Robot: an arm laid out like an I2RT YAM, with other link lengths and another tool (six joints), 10 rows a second.
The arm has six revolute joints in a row. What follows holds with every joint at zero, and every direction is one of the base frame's. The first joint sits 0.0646 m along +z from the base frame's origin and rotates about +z. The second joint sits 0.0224 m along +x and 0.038 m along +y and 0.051 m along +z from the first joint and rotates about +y. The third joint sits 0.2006 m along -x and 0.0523 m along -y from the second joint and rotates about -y. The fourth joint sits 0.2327 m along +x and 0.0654 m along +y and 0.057 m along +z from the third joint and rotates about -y. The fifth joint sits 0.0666 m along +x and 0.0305 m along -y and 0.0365 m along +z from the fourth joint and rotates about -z. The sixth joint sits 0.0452 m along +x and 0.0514 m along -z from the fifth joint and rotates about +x. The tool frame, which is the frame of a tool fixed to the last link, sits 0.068 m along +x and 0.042 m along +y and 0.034 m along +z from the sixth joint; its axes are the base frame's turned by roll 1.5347, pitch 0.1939 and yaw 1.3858 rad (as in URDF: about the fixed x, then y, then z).
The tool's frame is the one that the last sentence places.
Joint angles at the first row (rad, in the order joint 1, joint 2, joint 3, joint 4, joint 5, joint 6):
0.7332, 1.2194, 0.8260, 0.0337, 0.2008, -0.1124
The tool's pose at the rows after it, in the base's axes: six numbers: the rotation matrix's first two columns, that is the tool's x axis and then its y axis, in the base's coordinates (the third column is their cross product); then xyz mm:
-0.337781, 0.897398, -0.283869, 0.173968, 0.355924, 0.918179, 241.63, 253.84, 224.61
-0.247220, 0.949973, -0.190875, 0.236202, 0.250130, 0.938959, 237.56, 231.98, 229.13
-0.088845, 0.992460, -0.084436, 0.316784, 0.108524, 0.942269, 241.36, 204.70, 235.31
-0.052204, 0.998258, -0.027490, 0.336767, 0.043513, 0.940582, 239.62, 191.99, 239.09
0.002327, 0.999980, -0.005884, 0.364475, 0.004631, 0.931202, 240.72, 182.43, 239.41
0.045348, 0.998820, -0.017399, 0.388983, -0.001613, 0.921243, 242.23, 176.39, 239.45
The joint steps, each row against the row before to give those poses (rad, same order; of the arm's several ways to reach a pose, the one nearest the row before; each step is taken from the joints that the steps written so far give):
-0.0165, -0.1375, -0.0911, -0.0262, 0.0437, 0.1501
-0.0042, -0.1121, -0.0651, -0.0459, 0.0666, 0.1229
-0.0100, -0.0768, -0.0120, -0.1014, 0.1116, 0.1706
-0.0209, -0.0567, -0.0155, -0.0449, -0.0043, 0.0625
-0.0074, -0.0154, 0.0102, -0.0576, 0.0309, 0.0547
-0.0023, 0.0054, 0.0265, -0.0607, 0.0340, 0.0273

